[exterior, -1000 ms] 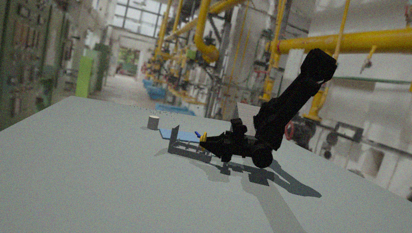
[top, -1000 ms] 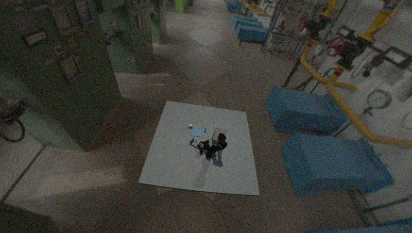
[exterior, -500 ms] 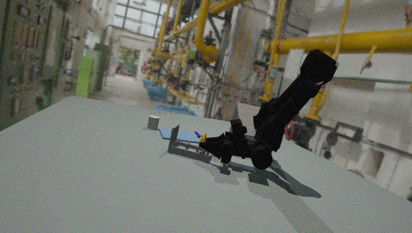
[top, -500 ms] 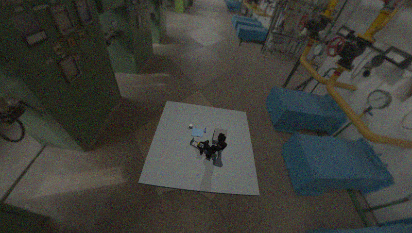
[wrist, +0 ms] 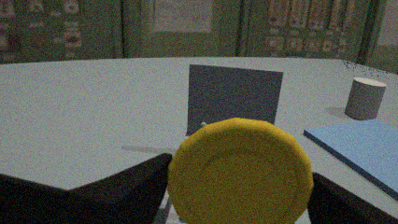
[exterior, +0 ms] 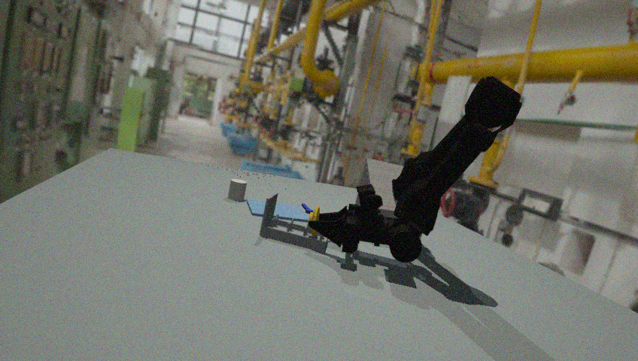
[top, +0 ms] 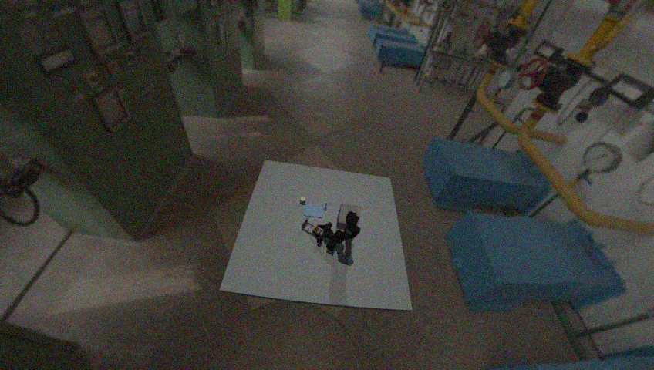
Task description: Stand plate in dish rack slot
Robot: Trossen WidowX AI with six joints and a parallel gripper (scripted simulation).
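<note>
Right now my gripper tip is 10 mm past the yellow plate. Round my gripper tip: grey dish rack: 20 mm below, 20 mm ahead, 10 mm to the right; then light blue mat: 200 mm to the right, 50 mm below, 40 mm ahead; then blue spoon: 260 mm to the right, 50 mm behind, 40 mm below.
</note>
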